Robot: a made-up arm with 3 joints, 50 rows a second.
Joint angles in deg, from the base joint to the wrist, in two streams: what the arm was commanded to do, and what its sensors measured. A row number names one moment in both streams.
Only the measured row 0 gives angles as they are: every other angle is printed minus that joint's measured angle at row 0.
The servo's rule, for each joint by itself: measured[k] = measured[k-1] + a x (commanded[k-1-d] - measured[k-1]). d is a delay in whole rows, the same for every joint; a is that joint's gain. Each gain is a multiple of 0.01, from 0.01 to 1. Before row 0 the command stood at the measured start. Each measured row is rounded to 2 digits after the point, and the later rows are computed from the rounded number. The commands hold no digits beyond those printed.
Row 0, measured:
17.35, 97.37, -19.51
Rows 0 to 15, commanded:
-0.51, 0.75, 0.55
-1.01, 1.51, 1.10
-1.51, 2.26, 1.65
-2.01, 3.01, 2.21
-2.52, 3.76, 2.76
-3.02, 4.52, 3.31
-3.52, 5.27, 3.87
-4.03, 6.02, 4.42
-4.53, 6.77, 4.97
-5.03, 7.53, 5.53
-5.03, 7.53, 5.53
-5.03, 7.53, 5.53
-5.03, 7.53, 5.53
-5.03, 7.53, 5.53
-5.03, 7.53, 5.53
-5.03, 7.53, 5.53
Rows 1 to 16, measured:
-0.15, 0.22, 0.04
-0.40, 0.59, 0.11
-0.72, 1.07, 0.22
-1.09, 1.63, 0.36
-1.50, 2.25, 0.53
-1.94, 2.91, 0.72
-2.40, 3.59, 0.94
-2.87, 4.29, 1.18
-3.35, 5.01, 1.45
-3.84, 5.74, 1.74
-4.19, 6.26, 2.01
-4.43, 6.63, 2.26
-4.60, 6.89, 2.49
-4.72, 7.08, 2.70
-4.81, 7.21, 2.90
-4.87, 7.30, 3.08
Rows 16 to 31, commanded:
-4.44, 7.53, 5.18
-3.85, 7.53, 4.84
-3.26, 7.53, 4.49
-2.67, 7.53, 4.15
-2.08, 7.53, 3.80
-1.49, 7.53, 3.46
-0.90, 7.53, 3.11
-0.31, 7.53, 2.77
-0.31, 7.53, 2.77
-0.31, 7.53, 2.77
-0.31, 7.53, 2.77
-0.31, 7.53, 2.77
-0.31, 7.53, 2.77
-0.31, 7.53, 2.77
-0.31, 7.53, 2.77
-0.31, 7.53, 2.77
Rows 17 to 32, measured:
-4.75, 7.37, 3.23
-4.49, 7.42, 3.34
-4.13, 7.45, 3.42
-3.71, 7.47, 3.47
-3.24, 7.49, 3.49
-2.73, 7.50, 3.49
-2.20, 7.51, 3.46
-1.65, 7.52, 3.41
-1.26, 7.52, 3.37
-0.98, 7.52, 3.33
-0.79, 7.52, 3.29
-0.65, 7.52, 3.25
-0.55, 7.52, 3.22
-0.48, 7.52, 3.19
-0.43, 7.52, 3.16
-0.40, 7.52, 3.13

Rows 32 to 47, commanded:
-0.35, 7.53, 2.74
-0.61, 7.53, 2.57
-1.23, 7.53, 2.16
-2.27, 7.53, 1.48
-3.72, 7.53, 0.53
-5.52, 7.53, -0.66
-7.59, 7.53, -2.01
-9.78, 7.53, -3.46
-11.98, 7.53, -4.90
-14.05, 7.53, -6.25
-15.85, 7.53, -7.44
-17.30, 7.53, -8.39
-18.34, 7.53, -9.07
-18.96, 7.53, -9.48
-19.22, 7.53, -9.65
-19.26, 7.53, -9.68
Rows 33 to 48, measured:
-0.39, 7.52, 3.10
-0.45, 7.52, 3.06
-0.68, 7.52, 3.00
-1.14, 7.52, 2.89
-1.89, 7.52, 2.72
-2.94, 7.52, 2.48
-4.29, 7.52, 2.17
-5.88, 7.52, 1.78
-7.65, 7.52, 1.31
-9.51, 7.52, 0.78
-11.35, 7.52, 0.20
-13.08, 7.52, -0.40
-14.61, 7.52, -1.01
-15.87, 7.52, -1.60
-16.84, 7.52, -2.16
-17.54, 7.52, -2.69

